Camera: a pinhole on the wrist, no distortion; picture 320 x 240 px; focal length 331.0 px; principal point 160.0 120.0 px. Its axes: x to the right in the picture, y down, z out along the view. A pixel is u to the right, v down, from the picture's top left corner.
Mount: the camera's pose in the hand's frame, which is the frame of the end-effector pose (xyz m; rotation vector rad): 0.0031 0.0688 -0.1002 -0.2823 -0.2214 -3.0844
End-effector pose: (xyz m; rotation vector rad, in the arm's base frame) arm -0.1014 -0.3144 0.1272 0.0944 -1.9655 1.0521
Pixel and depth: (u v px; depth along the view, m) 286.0 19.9 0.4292
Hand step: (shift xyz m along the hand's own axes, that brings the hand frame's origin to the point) -0.0875 0.2556 0.3295
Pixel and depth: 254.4 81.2 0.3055
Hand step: -0.0299 0.1465 0.2082
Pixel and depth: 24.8 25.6 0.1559
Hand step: 0.0912 0.1368 0.0337
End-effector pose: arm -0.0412 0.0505 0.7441 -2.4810 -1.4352 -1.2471
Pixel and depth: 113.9 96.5 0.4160
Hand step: 0.1326 0.1596 0.2900
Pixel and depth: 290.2 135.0 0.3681
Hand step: -0.0729 0.1023 0.2869
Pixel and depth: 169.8 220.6 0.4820
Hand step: 0.0820 -0.0066 0.3918
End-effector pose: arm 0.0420 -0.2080 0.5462 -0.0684 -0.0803 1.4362
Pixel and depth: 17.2 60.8 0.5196
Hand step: 0.3113 0.2412 0.3516
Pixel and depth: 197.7 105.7 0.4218
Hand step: 0.0300 0.1468 0.3166
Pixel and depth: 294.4 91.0 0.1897
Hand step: -0.0397 0.1109 0.0962
